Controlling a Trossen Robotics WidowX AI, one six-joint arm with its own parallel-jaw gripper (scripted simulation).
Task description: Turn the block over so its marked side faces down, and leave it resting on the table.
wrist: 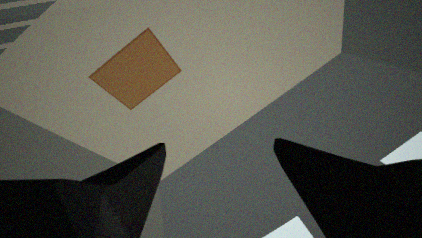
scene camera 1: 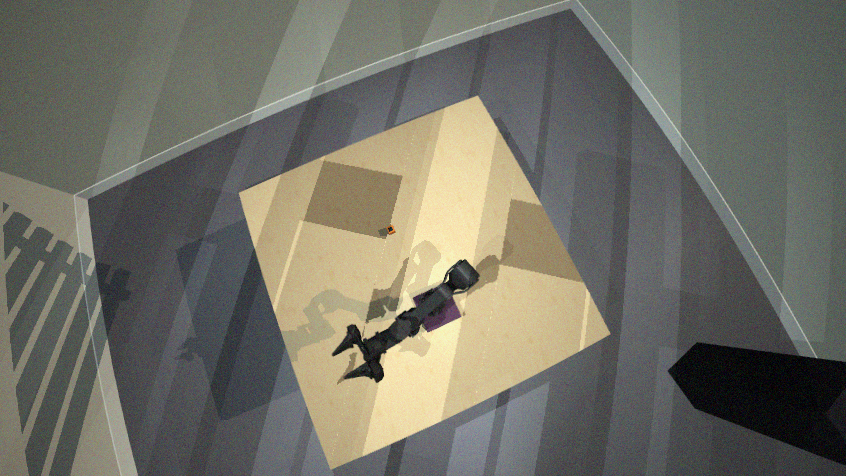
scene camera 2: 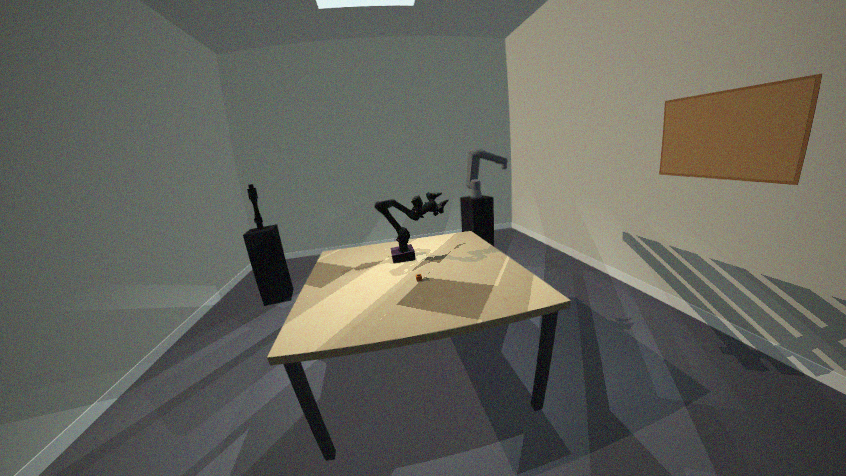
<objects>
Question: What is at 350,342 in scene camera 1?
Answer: My gripper.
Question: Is my gripper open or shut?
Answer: Open.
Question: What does my gripper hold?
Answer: Nothing.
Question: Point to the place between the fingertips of my gripper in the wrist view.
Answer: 220,146
</objects>
